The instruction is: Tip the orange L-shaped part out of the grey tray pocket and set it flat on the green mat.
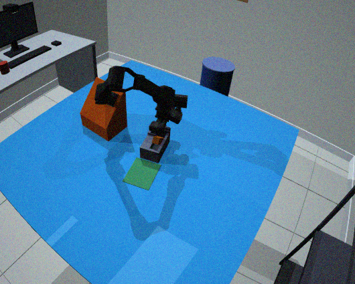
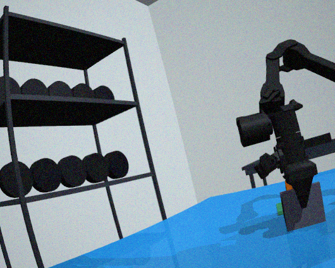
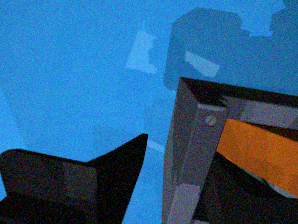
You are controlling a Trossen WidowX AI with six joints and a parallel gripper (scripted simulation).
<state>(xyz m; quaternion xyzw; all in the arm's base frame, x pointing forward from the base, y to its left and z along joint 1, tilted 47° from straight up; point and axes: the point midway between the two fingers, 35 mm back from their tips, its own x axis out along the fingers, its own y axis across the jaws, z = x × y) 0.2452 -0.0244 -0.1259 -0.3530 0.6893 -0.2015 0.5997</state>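
Right now my gripper tip is 10 mm short of the orange L-shaped part, 50 mm to the left of it and 10 mm above it. Also, from my gripper tip: green mat: 50 mm ahead, 220 mm to the right, 60 mm below.
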